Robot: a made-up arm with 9 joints. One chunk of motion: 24 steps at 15 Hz.
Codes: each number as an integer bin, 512 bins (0 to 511) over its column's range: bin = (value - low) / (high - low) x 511, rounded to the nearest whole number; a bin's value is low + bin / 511 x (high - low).
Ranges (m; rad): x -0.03..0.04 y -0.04..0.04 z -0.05..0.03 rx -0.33..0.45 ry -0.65..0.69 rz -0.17..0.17
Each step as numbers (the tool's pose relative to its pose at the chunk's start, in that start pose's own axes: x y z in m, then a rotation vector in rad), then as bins.
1 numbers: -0.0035 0.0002 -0.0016 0.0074 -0.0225 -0.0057
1 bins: 193 257 309 221 239 247
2 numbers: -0.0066 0.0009 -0.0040 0.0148 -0.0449 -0.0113
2 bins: 171 261 294 226 231 239
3 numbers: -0.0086 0.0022 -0.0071 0.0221 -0.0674 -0.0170
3 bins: 156 270 274 231 222 230
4 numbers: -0.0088 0.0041 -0.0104 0.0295 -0.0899 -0.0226
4 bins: 155 282 253 236 214 222
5 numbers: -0.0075 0.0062 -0.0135 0.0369 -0.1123 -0.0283
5 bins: 164 295 233 240 205 213
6 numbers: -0.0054 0.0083 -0.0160 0.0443 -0.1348 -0.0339
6 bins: 180 309 217 245 196 205
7 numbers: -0.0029 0.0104 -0.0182 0.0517 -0.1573 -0.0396
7 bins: 198 322 203 250 188 196
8 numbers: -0.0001 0.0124 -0.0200 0.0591 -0.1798 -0.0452
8 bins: 218 335 192 255 179 188
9 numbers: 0.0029 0.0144 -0.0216 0.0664 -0.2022 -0.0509
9 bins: 240 347 181 260 171 179
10 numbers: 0.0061 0.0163 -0.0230 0.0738 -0.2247 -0.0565
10 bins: 264 360 172 265 162 171
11 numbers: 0.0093 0.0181 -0.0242 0.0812 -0.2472 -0.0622
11 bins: 287 371 165 269 154 162
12 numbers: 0.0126 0.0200 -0.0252 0.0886 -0.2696 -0.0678
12 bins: 311 383 158 274 145 154
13 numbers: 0.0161 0.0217 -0.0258 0.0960 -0.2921 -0.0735
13 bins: 337 394 155 279 136 145
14 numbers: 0.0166 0.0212 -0.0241 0.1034 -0.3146 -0.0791
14 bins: 340 391 165 284 128 137
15 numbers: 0.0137 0.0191 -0.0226 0.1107 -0.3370 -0.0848
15 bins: 319 378 175 289 119 128
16 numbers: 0.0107 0.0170 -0.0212 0.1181 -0.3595 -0.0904
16 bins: 297 364 184 294 111 120
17 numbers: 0.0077 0.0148 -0.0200 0.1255 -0.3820 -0.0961
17 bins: 275 350 192 298 102 111
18 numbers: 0.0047 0.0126 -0.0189 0.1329 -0.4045 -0.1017
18 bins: 253 336 199 303 94 103
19 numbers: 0.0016 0.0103 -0.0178 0.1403 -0.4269 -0.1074
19 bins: 231 321 206 308 85 94
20 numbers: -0.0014 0.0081 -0.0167 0.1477 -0.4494 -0.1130
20 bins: 209 307 213 313 76 86
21 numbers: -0.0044 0.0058 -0.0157 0.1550 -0.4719 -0.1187
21 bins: 187 293 219 318 68 77
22 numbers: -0.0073 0.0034 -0.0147 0.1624 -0.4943 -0.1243
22 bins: 166 277 225 323 59 69
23 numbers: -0.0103 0.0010 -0.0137 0.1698 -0.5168 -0.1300
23 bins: 144 262 232 327 51 60
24 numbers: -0.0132 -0.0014 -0.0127 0.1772 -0.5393 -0.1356
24 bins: 123 247 238 332 42 52
